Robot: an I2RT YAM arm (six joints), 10 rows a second.
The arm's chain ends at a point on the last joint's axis. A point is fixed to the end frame.
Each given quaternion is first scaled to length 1.
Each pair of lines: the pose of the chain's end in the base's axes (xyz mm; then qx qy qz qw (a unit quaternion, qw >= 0)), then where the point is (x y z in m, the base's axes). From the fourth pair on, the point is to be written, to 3 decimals.
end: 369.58 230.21 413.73 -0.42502 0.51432 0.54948 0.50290
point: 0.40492 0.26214 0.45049
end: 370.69 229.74 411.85 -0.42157 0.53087 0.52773 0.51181
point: 0.40732 0.26097 0.44794
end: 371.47 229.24 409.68 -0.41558 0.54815 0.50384 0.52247
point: 0.40957 0.25937 0.44518
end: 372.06 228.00 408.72 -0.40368 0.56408 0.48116 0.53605
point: 0.412 0.256 0.444
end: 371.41 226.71 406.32 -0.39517 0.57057 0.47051 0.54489
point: 0.412 0.254 0.442
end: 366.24 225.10 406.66 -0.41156 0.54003 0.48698 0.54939
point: 0.404 0.253 0.444
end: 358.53 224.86 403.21 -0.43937 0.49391 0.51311 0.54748
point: 0.391 0.255 0.444
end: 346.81 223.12 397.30 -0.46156 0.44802 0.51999 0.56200
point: 0.374 0.253 0.442
